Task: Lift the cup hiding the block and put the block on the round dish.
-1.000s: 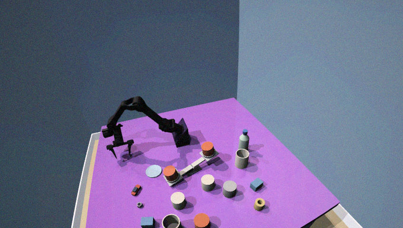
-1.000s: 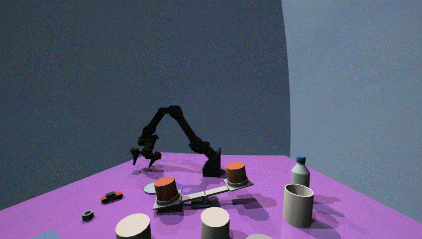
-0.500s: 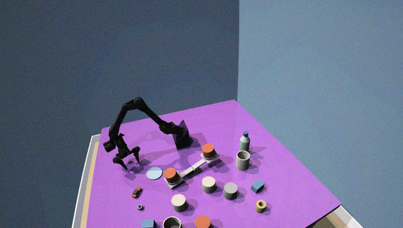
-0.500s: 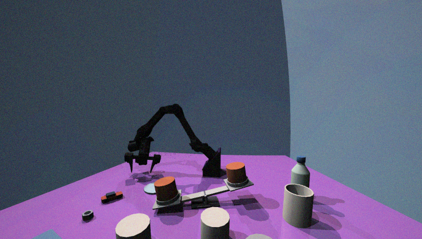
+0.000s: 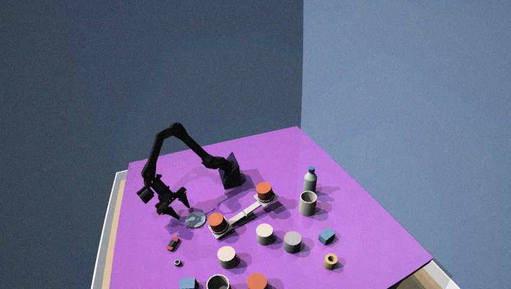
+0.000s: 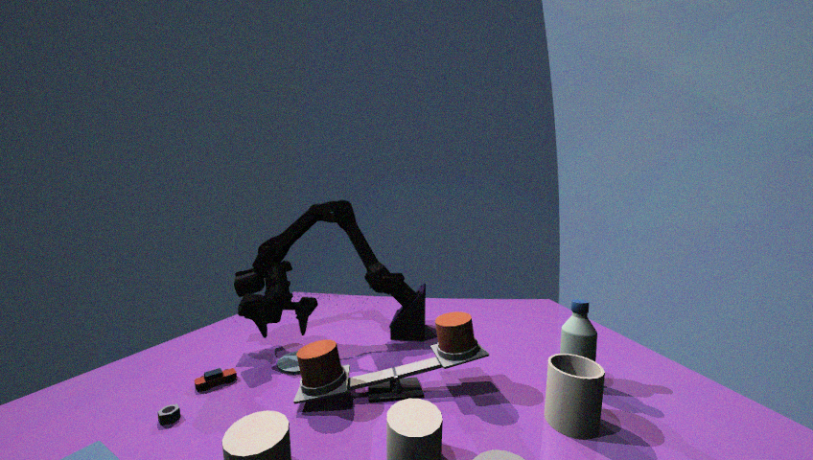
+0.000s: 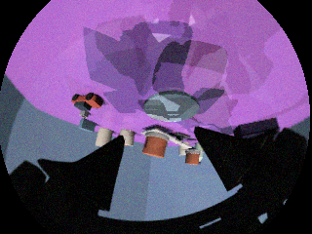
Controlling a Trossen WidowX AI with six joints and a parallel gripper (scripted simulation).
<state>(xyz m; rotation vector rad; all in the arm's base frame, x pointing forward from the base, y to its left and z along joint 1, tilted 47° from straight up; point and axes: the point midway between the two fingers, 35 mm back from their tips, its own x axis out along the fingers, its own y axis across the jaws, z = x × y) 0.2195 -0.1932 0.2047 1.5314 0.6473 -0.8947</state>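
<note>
My gripper tip is now 100 mm short of the teal block, 150 mm to the right of it and 20 mm above it. Round my gripper tip: nut: 230 mm ahead, 50 mm to the right, 50 mm below; then pale round dish: 40 mm to the left, 50 mm below; then toy car: 130 mm ahead, 70 mm to the right, 40 mm below.
</note>
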